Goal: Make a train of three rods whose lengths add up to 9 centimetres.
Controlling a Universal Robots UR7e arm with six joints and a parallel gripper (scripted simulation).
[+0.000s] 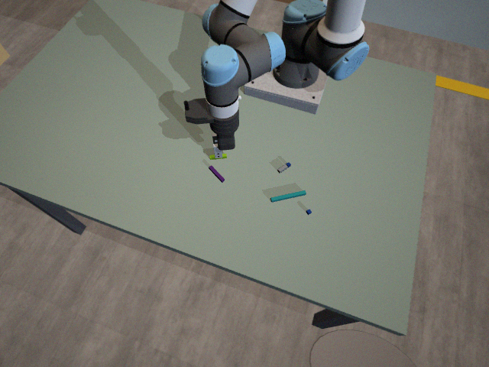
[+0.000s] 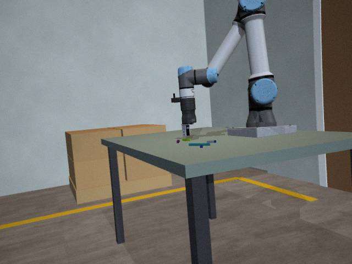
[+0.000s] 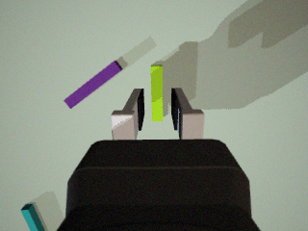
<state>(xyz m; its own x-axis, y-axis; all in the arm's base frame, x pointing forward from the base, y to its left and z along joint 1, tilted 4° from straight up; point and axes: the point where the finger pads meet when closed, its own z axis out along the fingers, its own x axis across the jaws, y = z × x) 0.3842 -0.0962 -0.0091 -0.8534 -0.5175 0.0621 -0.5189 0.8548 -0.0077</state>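
Now: the lime rod 40 mm below my hand. From my hand the other things lie so: purple rod 60 mm ahead, 20 mm to the left, 40 mm below; then turquoise rod 40 mm ahead, 240 mm to the left, 40 mm below; then grey rod 40 mm behind, 190 mm to the left, 40 mm below.
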